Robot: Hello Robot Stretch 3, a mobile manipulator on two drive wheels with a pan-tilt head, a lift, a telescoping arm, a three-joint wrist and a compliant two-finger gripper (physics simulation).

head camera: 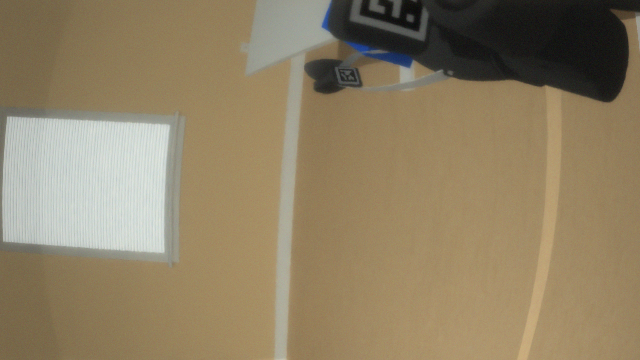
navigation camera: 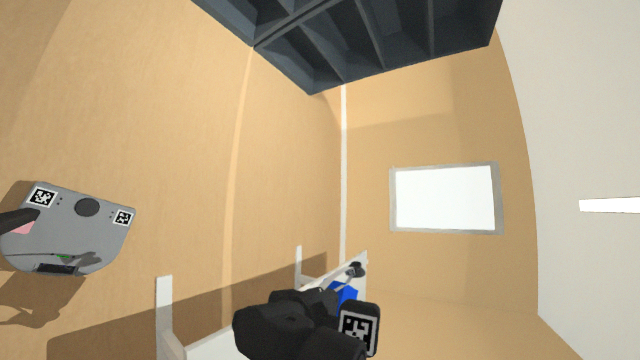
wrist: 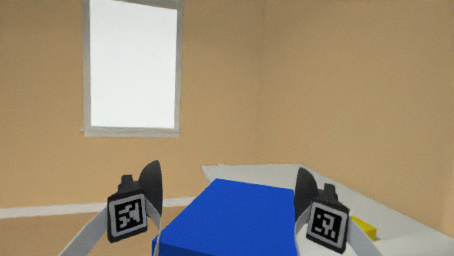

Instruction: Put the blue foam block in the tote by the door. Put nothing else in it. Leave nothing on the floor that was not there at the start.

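Pixels of known places: gripper, fingertip midpoint: (navigation camera: 356, 295) (wrist: 227, 183); robot's base, origin of the base link: (navigation camera: 88, 206).
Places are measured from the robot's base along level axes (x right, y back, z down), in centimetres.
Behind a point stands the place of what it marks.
Observation:
My gripper (wrist: 227, 183) @[x 42.1, y 1.8, z -110.5 cm] is shut on the blue foam block (wrist: 229, 218) @[x 36.4, y 2.0, z -110.8 cm] (head camera: 390, 57) @[x 33.9, y -0.9, z -108.6 cm] (navigation camera: 344, 293) @[x 34.4, y 0.6, z -110.8 cm], with one finger on each side of it. In the wrist view the block fills the space between the two tagged fingers and hangs over the near corner of a white table (wrist: 254, 171) @[x 170.3, y 20.4, z -72.1 cm]. In the head camera view only a blue edge of the block shows, behind my dark wrist.
The white table (head camera: 286, 31) @[x 143.6, y 4.9, z -72.1 cm] (navigation camera: 200, 344) @[x 33.4, y 26.7, z -71.7 cm] stands against the tan wall in a corner. A small yellow thing (wrist: 363, 226) @[x 99.9, y 50.2, z -76.6 cm] lies on it to the right of the block. A bright window (wrist: 132, 67) @[x 249.2, y -93.3, z -143.1 cm] (head camera: 85, 183) @[x 250.0, y -90.4, z -141.0 cm] (navigation camera: 444, 197) @[x 249.6, y -92.1, z -146.7 cm] is in the adjoining wall. A dark shelf unit (navigation camera: 281, 67) @[x 65.5, y -169.6, z -5.6 cm] shows in the navigation view.

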